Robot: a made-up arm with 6 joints. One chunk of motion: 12 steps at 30 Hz.
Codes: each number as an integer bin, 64 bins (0 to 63) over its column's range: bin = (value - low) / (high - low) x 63, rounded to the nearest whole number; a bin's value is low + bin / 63 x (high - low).
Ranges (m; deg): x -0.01..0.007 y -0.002..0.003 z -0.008..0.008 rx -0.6..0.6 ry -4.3..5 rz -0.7..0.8
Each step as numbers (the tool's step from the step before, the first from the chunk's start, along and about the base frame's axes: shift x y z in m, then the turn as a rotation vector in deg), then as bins.
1 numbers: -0.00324 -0.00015 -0.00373 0.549 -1.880 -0.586
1 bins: 25 23 17 60 16 5
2 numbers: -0.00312 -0.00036 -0.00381 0.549 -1.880 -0.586
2 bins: 25 21 16 60 16 5
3 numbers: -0.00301 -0.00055 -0.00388 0.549 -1.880 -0.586
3 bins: 26 18 16 60 16 5
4 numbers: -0.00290 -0.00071 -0.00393 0.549 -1.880 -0.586
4 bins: 26 16 16 60 16 5
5 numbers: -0.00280 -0.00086 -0.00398 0.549 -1.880 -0.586
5 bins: 27 14 16 60 16 5
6 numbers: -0.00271 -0.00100 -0.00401 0.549 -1.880 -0.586
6 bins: 27 13 16 60 16 5
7 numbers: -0.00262 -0.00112 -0.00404 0.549 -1.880 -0.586
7 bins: 27 11 16 60 16 5
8 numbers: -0.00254 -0.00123 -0.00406 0.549 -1.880 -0.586
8 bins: 28 10 16 60 16 5
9 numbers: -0.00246 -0.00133 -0.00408 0.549 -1.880 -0.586
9 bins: 28 8 15 60 16 5
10 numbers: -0.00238 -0.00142 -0.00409 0.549 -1.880 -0.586
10 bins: 28 7 15 60 16 5
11 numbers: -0.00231 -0.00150 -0.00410 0.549 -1.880 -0.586
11 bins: 28 6 15 60 16 5
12 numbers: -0.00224 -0.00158 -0.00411 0.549 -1.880 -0.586
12 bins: 29 5 15 60 16 5
